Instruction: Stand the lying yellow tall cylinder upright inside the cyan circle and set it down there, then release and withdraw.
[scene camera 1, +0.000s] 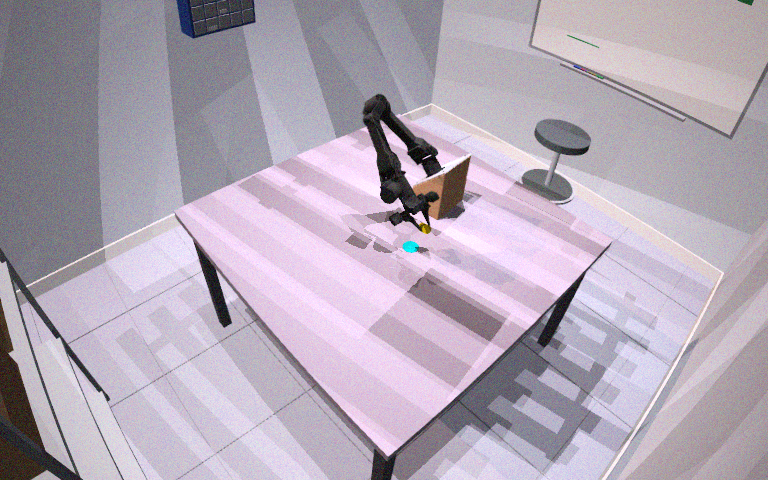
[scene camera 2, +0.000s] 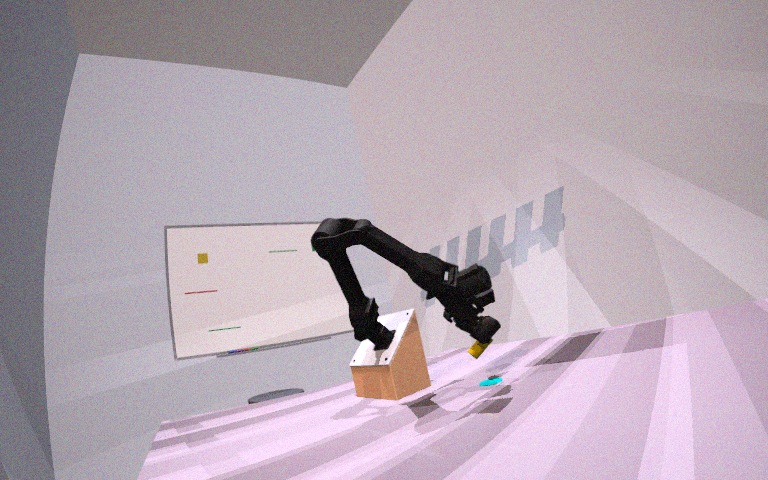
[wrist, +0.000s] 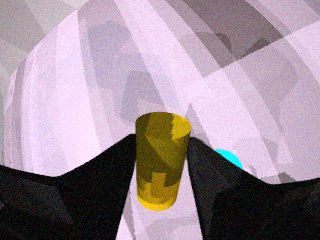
Labels:
gripper: scene camera 1; scene camera 2 485, 339; wrist
same spot on gripper: (wrist: 94, 193) = (scene camera 1: 424, 212)

